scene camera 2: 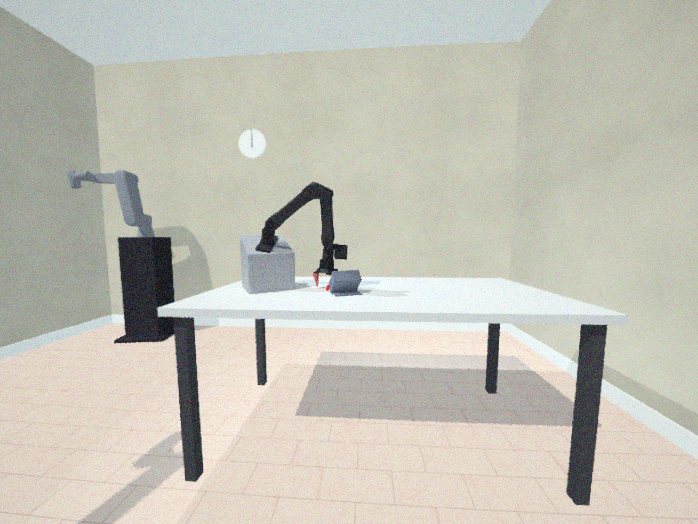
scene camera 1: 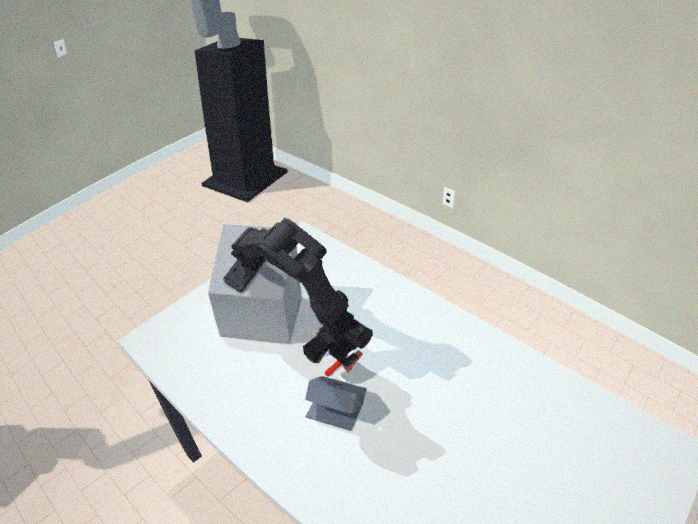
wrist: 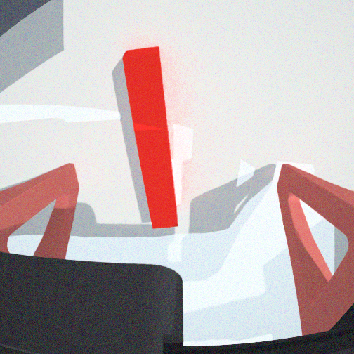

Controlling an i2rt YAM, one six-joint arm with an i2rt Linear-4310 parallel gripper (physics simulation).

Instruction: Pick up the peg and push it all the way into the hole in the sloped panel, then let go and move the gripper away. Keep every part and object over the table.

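Places are measured from the arm's base along level axes (x up, y back, z right), in metres.
Pixels of known places: gripper, fingertip midpoint: (scene camera 2: 326, 287) (scene camera 1: 336, 361); arm's base, link origin: (scene camera 2: 267, 243) (scene camera 1: 252, 260).
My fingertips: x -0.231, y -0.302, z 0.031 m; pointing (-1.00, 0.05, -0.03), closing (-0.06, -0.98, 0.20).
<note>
Ahead of a thing's pixels: the offset from my fingertips to its middle. Level surfaces: height alone.
The red peg @(dx +0.003, dy -0.006, dz +0.018 m) (scene camera 1: 332, 369) (scene camera 2: 328, 288) (wrist: 150, 135) is a slim square bar lying on the table beside the sloped panel. My gripper (scene camera 1: 338, 361) (wrist: 177, 174) is open, low over the table at the peg. In the wrist view the peg's near end lies between the two wide-apart red fingers, left of their middle, and its far end points away beyond the fingertips. The blue-grey sloped panel @(dx +0.050, dy -0.084, dz +0.134 m) (scene camera 1: 335, 394) (scene camera 2: 345, 280) stands just past the peg, and its dark corner (wrist: 17, 12) shows at the wrist view's top left. The hole does not show.
The white table @(dx -0.003 m) (scene camera 1: 507, 428) (scene camera 2: 451, 298) carries a grey block (scene camera 1: 253, 315) (scene camera 2: 270, 271) under the arm's base, behind the peg. A black pedestal (scene camera 1: 236, 112) (scene camera 2: 143, 287) with a grey arm stands on the floor off the table.
</note>
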